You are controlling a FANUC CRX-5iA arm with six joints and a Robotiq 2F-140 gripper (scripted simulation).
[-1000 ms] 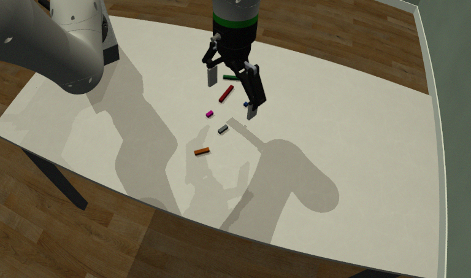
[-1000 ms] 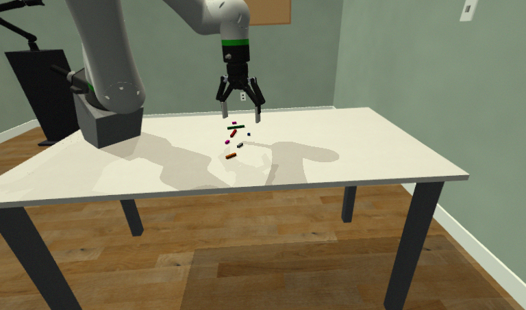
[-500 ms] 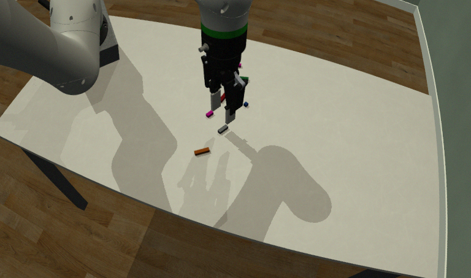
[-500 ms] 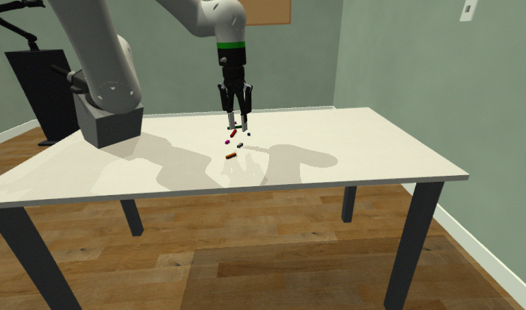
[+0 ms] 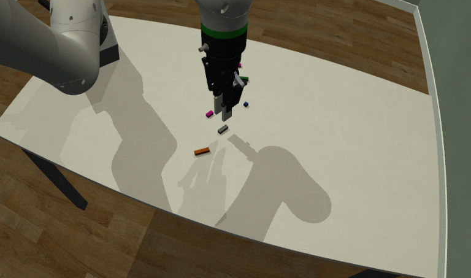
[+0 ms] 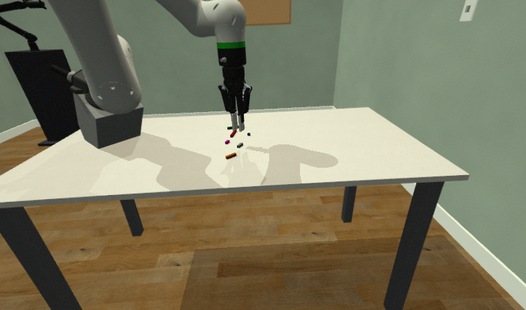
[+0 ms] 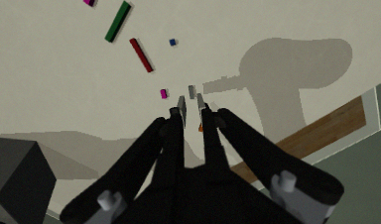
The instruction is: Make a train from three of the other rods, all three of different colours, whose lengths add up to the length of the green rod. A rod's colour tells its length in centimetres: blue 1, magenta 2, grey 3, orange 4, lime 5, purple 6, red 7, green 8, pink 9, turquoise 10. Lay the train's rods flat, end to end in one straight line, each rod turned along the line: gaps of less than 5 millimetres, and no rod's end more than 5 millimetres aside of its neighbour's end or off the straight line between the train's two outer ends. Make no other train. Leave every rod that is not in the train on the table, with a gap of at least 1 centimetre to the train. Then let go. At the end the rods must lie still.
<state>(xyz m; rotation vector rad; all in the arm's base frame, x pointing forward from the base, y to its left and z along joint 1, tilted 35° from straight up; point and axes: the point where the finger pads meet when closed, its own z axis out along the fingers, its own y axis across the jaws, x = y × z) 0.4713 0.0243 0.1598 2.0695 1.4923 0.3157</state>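
Now: hand 10 cm above the grey rod. Round my hand: orange rod (10 cm below, 9 cm to the right, 2 cm behind); red rod (12 cm to the left, 10 cm below, 4 cm behind); small blue rod (11 cm to the left, 10 cm below, 2 cm ahead).
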